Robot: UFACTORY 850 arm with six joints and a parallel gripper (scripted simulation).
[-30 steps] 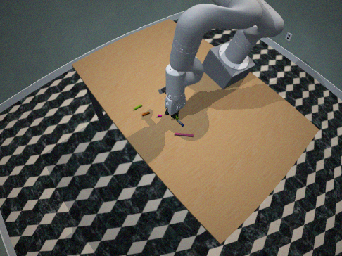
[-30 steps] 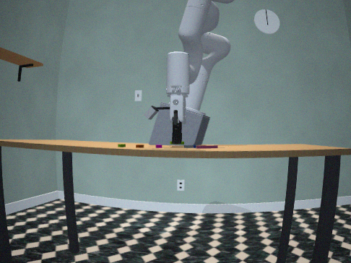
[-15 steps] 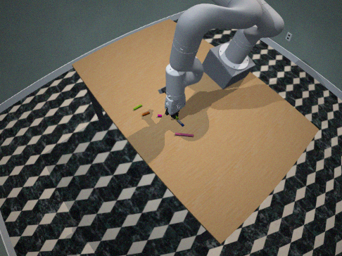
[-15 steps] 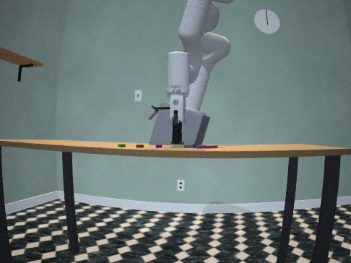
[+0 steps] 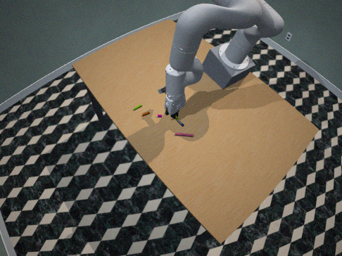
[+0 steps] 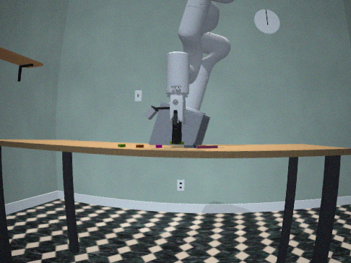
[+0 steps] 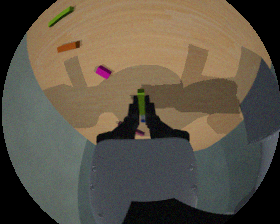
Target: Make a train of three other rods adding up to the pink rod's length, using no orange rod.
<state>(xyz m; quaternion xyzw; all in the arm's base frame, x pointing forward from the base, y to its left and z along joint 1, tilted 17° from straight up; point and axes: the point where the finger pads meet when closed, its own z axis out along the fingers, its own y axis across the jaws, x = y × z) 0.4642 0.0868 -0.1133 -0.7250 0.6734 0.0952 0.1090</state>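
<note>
My hand is 40 mm to the right of the grey rod and 30 mm above it. From my hand the other things lie so: magenta rod 60 mm ahead, 50 mm to the right, 30 mm below; then pink rod 20 mm ahead, 110 mm to the left, 30 mm below; then blue rod 60 mm to the left, 30 mm below.
</note>
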